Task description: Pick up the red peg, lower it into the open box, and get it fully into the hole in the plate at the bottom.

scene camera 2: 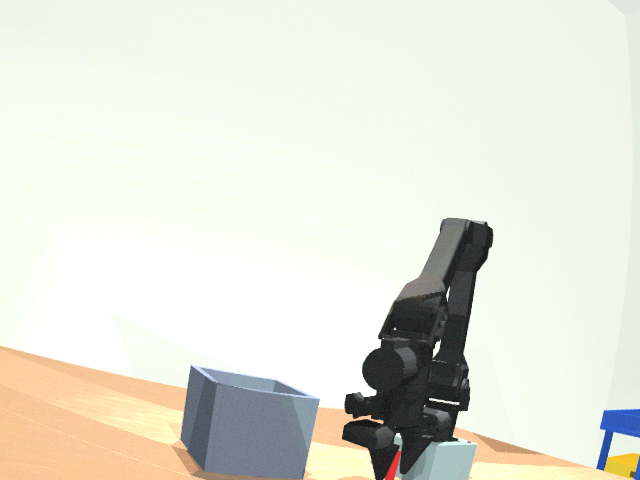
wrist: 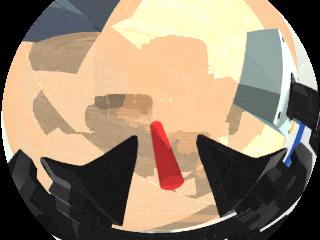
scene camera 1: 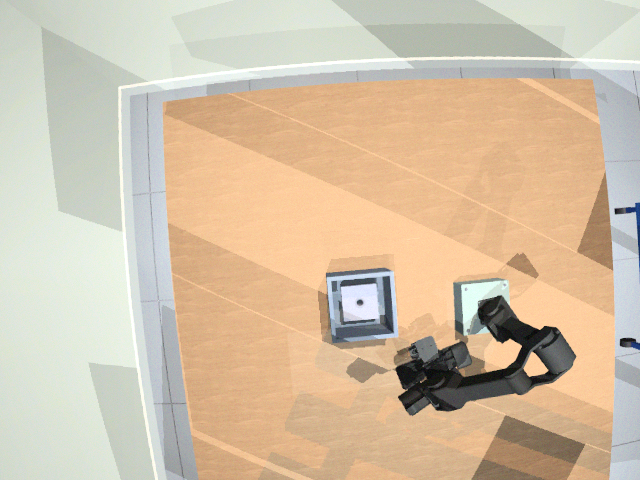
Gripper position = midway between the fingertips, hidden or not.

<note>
I see my gripper (scene camera 1: 428, 355), a grey box (scene camera 2: 230, 418) and a red peg (wrist: 168, 171).
The grey box also shows in scene camera 1 (scene camera 1: 385, 326). My gripper is seen too in the wrist view (wrist: 167, 139). Scene camera 1 misses the red peg, which is hidden by my gripper.
</note>
